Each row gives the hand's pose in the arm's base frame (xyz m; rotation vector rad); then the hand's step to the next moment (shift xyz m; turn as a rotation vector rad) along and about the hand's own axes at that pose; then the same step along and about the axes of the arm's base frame.
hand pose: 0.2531 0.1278 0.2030 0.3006 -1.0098 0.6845
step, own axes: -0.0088 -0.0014 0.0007 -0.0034 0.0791 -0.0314
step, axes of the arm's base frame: -0.0026 -0.0048 -0.0071 -0.0315 0.0751 -0.0250
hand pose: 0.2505 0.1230 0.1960 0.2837 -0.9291 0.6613
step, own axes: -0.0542 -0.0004 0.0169 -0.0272 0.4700 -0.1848
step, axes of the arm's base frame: -0.0335 -0.0305 -0.0342 -0.1913 0.4425 -0.1531
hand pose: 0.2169 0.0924 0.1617 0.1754 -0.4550 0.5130
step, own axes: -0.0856 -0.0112 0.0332 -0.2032 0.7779 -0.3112
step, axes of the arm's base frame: -0.0730 -0.0557 -0.0106 -0.4371 0.6653 -0.3311
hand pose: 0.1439 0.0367 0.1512 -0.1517 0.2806 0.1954
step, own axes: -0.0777 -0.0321 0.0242 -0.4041 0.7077 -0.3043
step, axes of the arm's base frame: -0.0601 -0.0401 0.0493 -0.6097 0.5643 -0.2580
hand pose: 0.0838 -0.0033 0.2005 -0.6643 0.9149 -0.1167
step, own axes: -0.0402 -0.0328 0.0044 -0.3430 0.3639 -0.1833
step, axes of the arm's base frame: -0.0156 -0.0093 0.0488 -0.4177 0.3267 -0.0500
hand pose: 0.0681 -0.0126 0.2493 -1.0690 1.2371 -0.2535
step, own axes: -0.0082 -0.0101 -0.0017 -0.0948 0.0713 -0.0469
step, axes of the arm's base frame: -0.0007 -0.0006 0.0131 -0.1014 0.0770 0.0084
